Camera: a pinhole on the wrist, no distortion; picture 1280 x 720 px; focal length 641.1 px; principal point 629.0 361.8 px. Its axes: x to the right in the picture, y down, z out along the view. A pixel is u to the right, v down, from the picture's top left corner.
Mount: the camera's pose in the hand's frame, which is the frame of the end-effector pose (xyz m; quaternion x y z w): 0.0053 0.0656 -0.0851 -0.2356 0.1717 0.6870 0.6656
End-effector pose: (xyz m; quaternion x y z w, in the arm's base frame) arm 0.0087 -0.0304 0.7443 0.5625 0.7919 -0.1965 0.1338
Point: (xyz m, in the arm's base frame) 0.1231 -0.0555 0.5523
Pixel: 398 254
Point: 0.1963 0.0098 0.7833
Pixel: 1180 646
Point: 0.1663 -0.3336 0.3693
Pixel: 299 491
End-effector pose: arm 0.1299 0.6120 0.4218 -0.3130 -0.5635 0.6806 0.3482
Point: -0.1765 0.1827 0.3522
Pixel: 351 526
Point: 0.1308 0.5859 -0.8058
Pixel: outside the picture
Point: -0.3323 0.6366 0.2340
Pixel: outside the picture
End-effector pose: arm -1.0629 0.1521 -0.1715 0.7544 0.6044 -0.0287 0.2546
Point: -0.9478 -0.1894 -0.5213
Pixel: 161 522
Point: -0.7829 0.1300 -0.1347
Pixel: 912 194
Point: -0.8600 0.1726 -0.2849
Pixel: outside the picture
